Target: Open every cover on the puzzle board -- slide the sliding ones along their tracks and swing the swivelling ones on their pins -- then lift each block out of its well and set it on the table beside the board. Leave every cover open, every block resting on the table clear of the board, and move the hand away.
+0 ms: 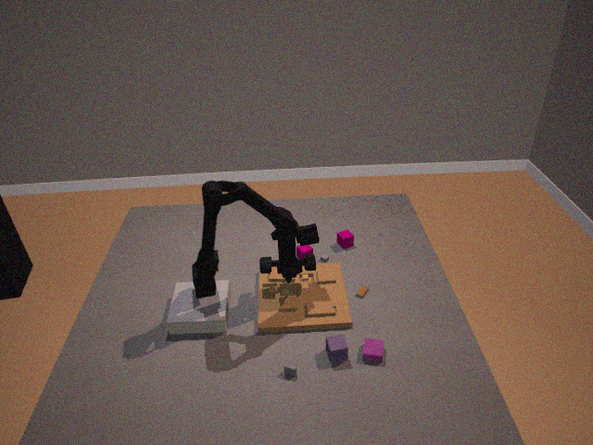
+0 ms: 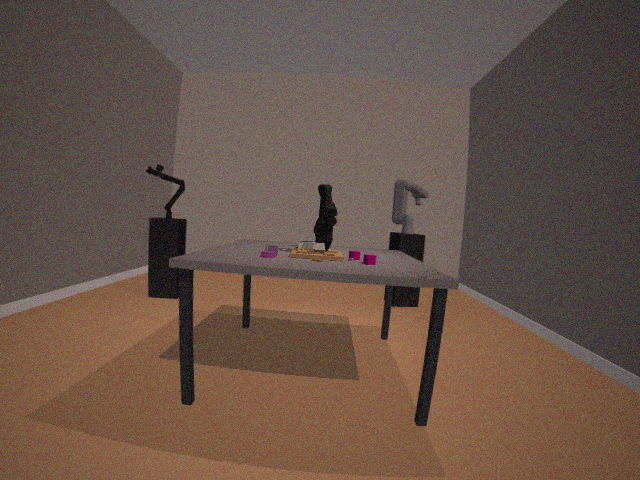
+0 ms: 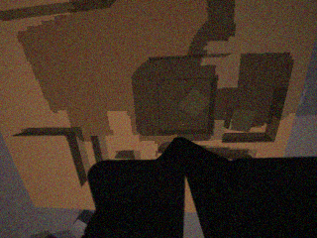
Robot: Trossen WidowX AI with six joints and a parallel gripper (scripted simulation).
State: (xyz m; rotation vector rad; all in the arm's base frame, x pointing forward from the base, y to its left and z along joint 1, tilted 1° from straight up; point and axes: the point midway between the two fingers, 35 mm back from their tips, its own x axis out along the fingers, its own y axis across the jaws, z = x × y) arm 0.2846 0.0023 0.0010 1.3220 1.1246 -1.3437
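Now: gripper tip 4 cm short of the tan puzzle board, 5 cm to the left of it and 1 cm above it. Round my gripper tip: small tan piece: 24 cm ahead, 9 cm to the right, 2 cm below; small grey piece: 7 cm behind, 35 cm to the right, 1 cm below; purple block: 8 cm ahead, 32 cm to the right.
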